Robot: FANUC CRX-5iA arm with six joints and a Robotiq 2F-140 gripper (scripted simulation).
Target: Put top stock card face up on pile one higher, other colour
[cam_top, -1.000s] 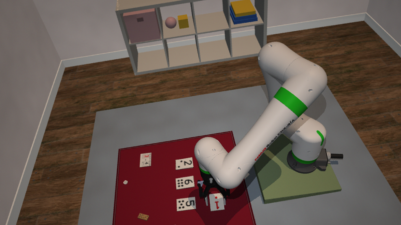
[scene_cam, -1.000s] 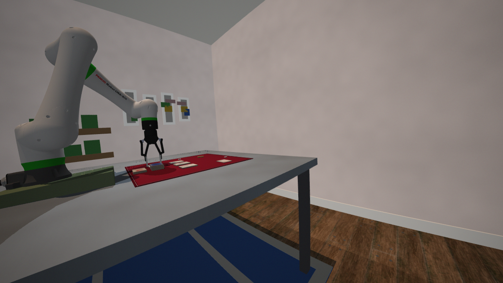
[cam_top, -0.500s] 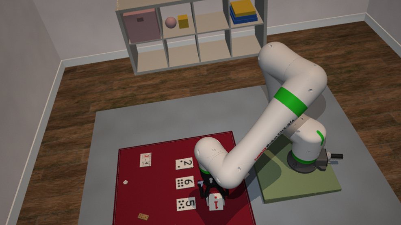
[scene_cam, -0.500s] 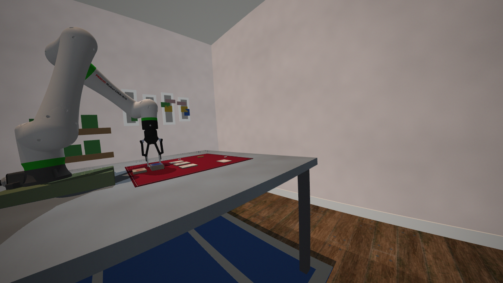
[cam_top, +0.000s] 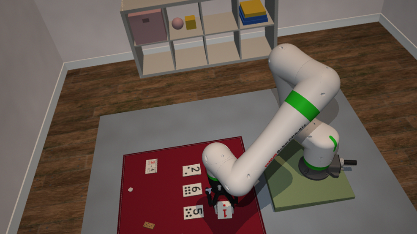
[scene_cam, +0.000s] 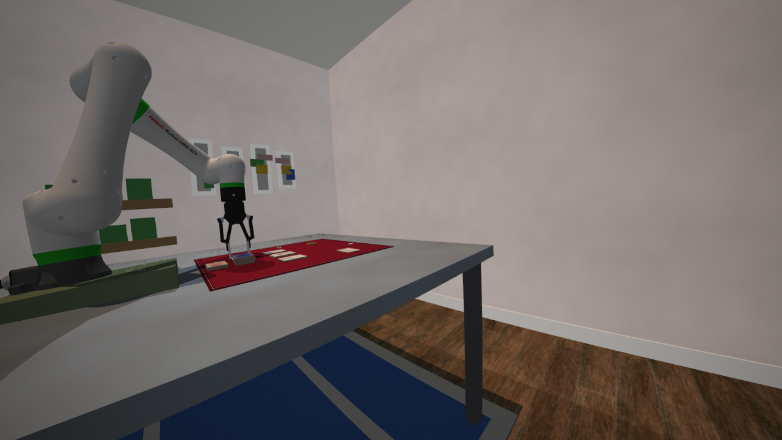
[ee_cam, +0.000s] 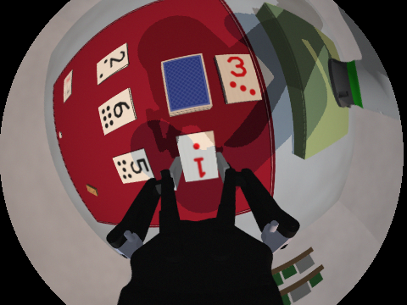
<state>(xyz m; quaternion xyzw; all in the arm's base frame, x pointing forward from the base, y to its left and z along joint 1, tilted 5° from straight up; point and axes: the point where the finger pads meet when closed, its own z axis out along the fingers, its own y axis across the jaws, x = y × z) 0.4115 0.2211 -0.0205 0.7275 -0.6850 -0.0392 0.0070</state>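
Now: the black 6 card 160 mm ahead of my hand, 110 mm to the right of it and 30 mm below it. The rest, counted from my hand: red 3 card (70 mm behind, 150 mm to the right, 20 mm below); then red card cloth (190 mm ahead, 100 mm to the right, 40 mm below); then black 5 card (140 mm ahead, 10 mm to the left, 30 mm below).
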